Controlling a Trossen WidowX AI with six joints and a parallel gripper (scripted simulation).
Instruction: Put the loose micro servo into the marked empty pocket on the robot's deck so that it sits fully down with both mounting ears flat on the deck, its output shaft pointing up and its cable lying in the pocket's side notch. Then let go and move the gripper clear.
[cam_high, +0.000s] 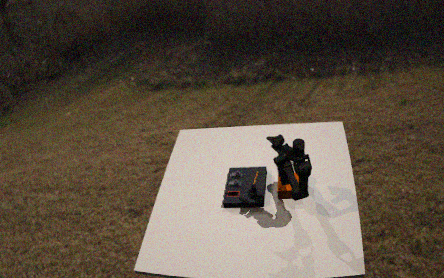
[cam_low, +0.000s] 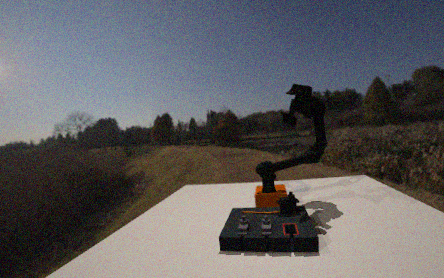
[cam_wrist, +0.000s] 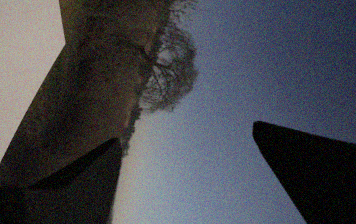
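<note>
My gripper tip is now 140 mm short of the dark deck, 120 mm to the left of it and 460 mm above it.
</note>
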